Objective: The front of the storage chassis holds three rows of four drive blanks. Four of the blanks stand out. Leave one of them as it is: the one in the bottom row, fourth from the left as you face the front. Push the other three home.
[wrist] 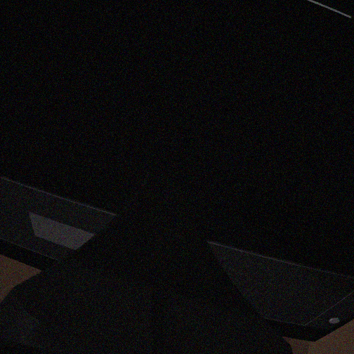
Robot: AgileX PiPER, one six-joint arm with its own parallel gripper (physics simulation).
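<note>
The storage chassis (285,282) is very dark and fills most of the wrist view. A dark grey strip of it crosses the lower part of the view, on both sides of my gripper. The drive blanks cannot be made out in the black area above this strip, so I cannot tell which stand out or which are flush. My gripper (157,196) is a black shape rising from the bottom middle. Its sides narrow upward together, and it looks shut. Its tip merges with the black chassis front, so any contact with a blank is hidden.
A brown table top (14,275) shows at the lower left and lower right. A paler grey patch (60,230) lies on the left part of the strip. A small round grey spot (334,320) is near its right end. A thin light edge (330,9) crosses the upper right corner.
</note>
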